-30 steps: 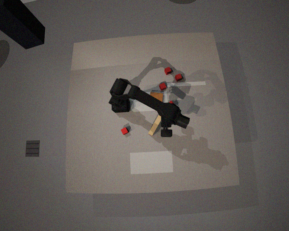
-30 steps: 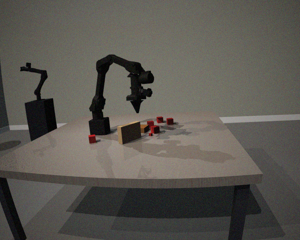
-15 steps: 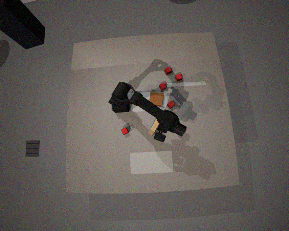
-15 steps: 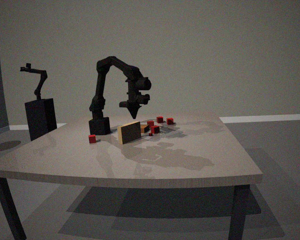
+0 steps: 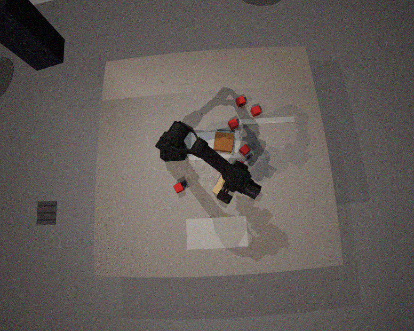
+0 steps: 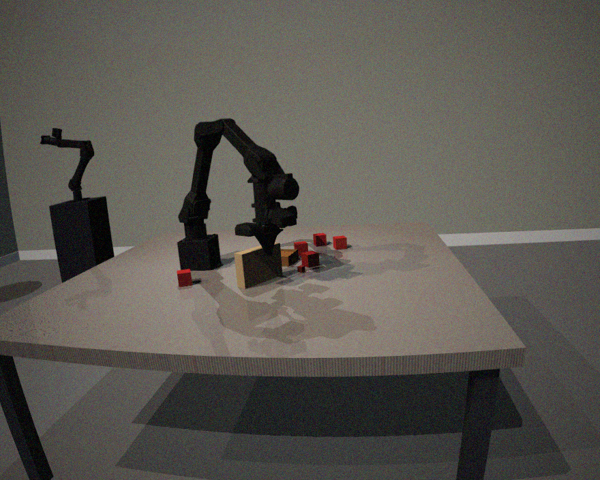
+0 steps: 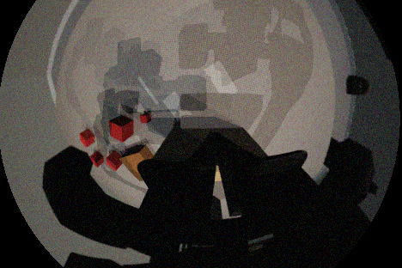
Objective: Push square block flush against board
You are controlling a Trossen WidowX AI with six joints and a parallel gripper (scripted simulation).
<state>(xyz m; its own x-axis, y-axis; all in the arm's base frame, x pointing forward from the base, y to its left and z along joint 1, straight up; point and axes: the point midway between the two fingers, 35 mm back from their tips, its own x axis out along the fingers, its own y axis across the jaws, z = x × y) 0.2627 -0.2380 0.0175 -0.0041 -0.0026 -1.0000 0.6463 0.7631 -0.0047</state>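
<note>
Right now my gripper tip is 30 mm past the board, 30 mm to the right of it and 30 mm above it. Round my gripper tip: square block: 10 mm ahead, 230 mm to the left, 60 mm below.
</note>
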